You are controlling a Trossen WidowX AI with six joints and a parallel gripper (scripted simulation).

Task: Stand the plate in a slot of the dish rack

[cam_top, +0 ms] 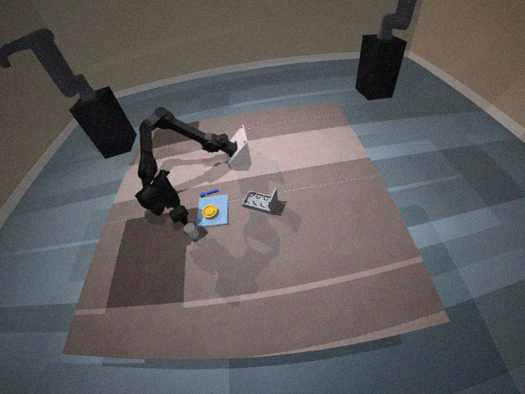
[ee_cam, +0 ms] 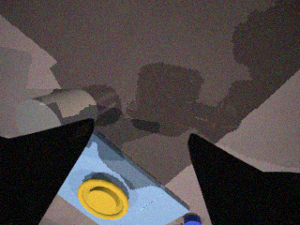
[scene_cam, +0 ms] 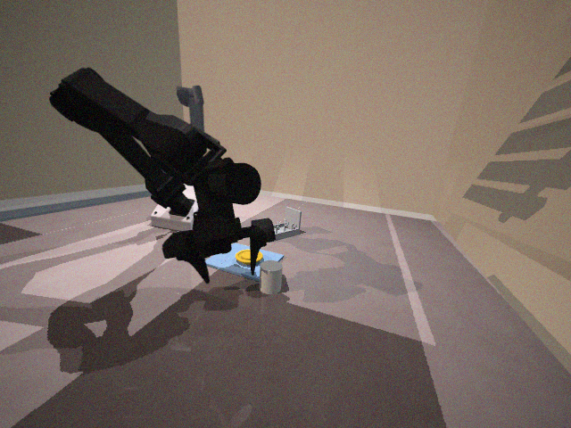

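Right now my gripper tip is 10 mm past the yellow plate, 110 mm to the right of it and 10 mm above it. Round my gripper tip: small blue spoon: 130 mm behind, 100 mm to the left, 20 mm below; then cream cup: 70 mm ahead, 40 mm to the left; then grey dish rack: 10 mm behind, 320 mm to the left.
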